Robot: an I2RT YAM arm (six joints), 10 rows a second.
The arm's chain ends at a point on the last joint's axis. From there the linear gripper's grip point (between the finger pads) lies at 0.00 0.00 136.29 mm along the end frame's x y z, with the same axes.
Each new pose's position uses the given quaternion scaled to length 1; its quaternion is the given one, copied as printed.
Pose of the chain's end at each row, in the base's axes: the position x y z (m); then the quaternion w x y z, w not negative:
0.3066 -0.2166 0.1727 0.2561 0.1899 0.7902 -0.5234
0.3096 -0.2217 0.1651 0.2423 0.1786 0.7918 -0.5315
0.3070 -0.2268 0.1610 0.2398 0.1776 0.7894 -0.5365
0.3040 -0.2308 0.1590 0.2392 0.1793 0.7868 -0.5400
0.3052 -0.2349 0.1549 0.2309 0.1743 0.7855 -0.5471
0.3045 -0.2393 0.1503 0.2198 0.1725 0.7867 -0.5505
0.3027 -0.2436 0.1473 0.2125 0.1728 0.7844 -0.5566
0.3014 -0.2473 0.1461 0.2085 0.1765 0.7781 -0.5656
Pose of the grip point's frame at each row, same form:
0.3347 -0.3426 0.1290 0.2561 0.1899 0.7902 -0.5234
0.3360 -0.3482 0.1218 0.2423 0.1786 0.7918 -0.5315
0.3326 -0.3538 0.1188 0.2398 0.1776 0.7894 -0.5365
0.3289 -0.3583 0.1178 0.2392 0.1793 0.7868 -0.5400
0.3286 -0.3630 0.1147 0.2309 0.1743 0.7855 -0.5471
0.3257 -0.3677 0.1098 0.2198 0.1725 0.7867 -0.5505
0.3219 -0.3726 0.1078 0.2125 0.1728 0.7844 -0.5566
0.3184 -0.3773 0.1089 0.2085 0.1765 0.7781 -0.5656

